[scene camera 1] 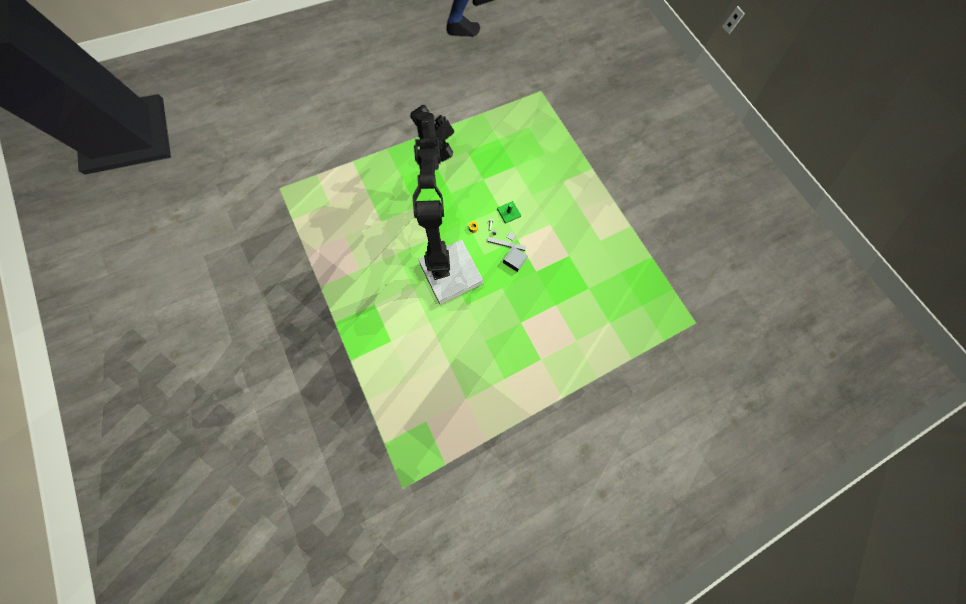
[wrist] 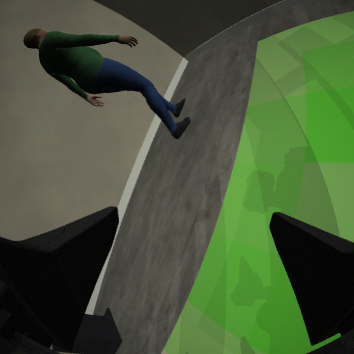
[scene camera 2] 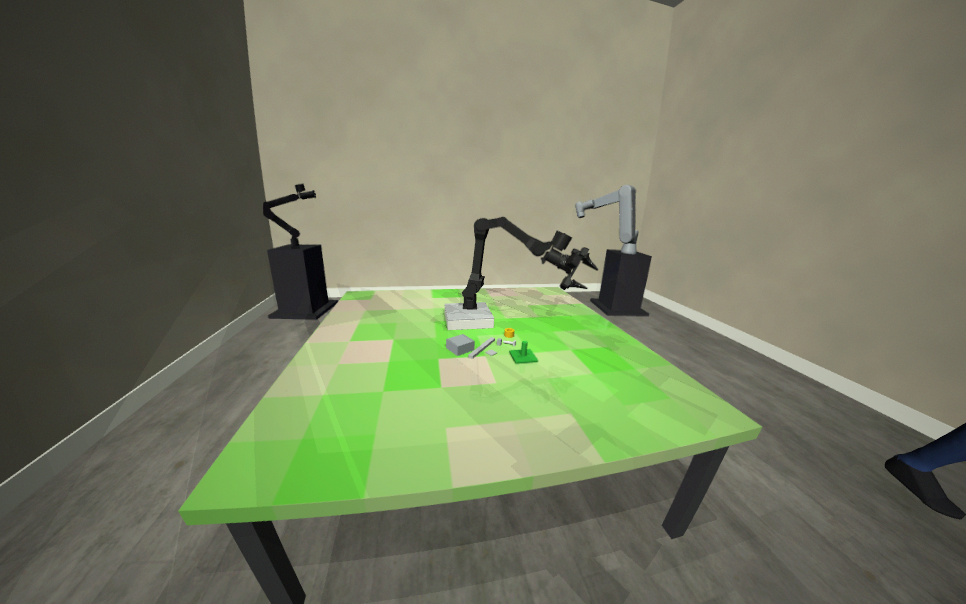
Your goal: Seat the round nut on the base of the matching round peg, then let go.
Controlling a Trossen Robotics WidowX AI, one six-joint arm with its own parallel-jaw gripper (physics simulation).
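The round nut, an orange ring point(scene camera 1: 470, 227) point(scene camera 2: 508, 333), lies on the table a little in front of the arm's base. The round peg point(scene camera 1: 509, 209) point(scene camera 2: 524, 347) is green and stands upright on a flat green square base point(scene camera 1: 514, 216) point(scene camera 2: 523, 358). Nut and peg are apart, and no nut is around the peg. My gripper point(scene camera 1: 448, 141) point(scene camera 2: 590, 277) point(wrist: 197, 218) is open and empty. It is raised high near the table's edge, well away from nut and peg. Neither nut nor peg shows in the wrist view.
A grey block point(scene camera 1: 515, 259) point(scene camera 2: 460, 344), a long grey bar point(scene camera 1: 498, 242) point(scene camera 2: 482, 347), a small bolt-like piece point(scene camera 1: 490, 225) point(scene camera 2: 508, 343) and a small flat piece point(scene camera 1: 510, 236) point(scene camera 2: 491, 353) lie near the peg. A person point(wrist: 125, 75) stands beyond the table.
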